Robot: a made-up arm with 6 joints. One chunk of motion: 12 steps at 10 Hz.
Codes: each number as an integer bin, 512 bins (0 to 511) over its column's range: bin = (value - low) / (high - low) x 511, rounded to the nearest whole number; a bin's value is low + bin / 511 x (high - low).
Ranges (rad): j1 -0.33..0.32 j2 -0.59..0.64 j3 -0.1..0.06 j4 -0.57..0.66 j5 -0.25..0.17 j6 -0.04..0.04
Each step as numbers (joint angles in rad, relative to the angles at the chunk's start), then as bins.
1 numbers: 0.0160 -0.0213 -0.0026 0.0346 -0.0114 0.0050
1 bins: 272 236 311 251 290 287
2 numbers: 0.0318 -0.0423 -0.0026 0.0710 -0.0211 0.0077
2 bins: 284 228 311 266 278 305
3 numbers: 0.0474 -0.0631 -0.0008 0.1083 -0.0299 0.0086
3 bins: 297 219 317 282 268 310
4 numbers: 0.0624 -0.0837 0.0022 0.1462 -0.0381 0.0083
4 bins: 308 210 326 298 258 309
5 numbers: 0.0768 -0.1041 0.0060 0.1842 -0.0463 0.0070
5 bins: 320 202 339 313 248 300
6 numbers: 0.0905 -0.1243 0.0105 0.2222 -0.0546 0.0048
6 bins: 331 193 353 329 238 286
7 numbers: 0.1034 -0.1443 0.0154 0.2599 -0.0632 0.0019
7 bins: 341 185 369 345 227 268
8 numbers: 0.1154 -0.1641 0.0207 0.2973 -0.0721 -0.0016
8 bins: 350 177 385 360 216 245
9 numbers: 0.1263 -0.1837 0.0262 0.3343 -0.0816 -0.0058
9 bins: 359 169 403 376 205 218
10 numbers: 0.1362 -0.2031 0.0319 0.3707 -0.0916 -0.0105
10 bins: 367 161 421 391 193 188
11 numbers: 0.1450 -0.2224 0.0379 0.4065 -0.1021 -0.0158
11 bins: 373 153 440 406 180 155
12 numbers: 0.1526 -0.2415 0.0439 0.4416 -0.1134 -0.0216
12 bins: 379 145 460 420 166 118
